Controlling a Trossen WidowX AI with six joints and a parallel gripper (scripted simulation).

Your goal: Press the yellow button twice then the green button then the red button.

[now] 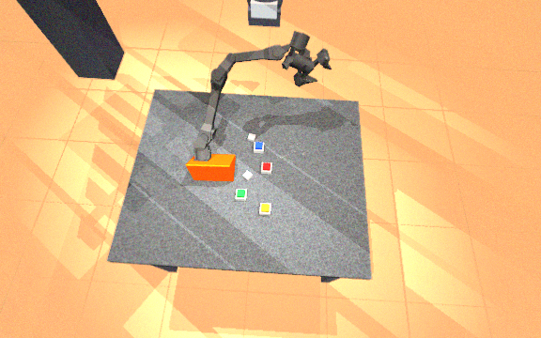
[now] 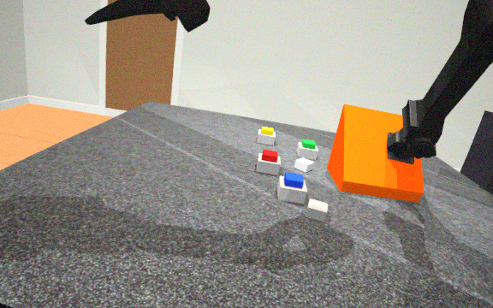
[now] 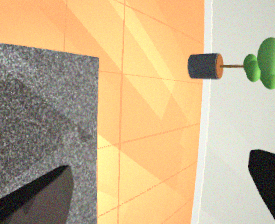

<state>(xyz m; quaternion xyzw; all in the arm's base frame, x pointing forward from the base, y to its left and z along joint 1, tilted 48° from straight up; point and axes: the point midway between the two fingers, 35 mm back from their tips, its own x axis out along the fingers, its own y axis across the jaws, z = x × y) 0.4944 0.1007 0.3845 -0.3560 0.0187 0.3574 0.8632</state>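
Right now the yellow button is 220 mm behind my gripper tip, 540 mm to the right of it and 250 mm below it. Round my gripper tip: small white block (310 mm behind, 380 mm to the right, 270 mm below); blue button (270 mm behind, 240 mm to the right, 250 mm below); red button (230 mm behind, 340 mm to the right, 250 mm below).
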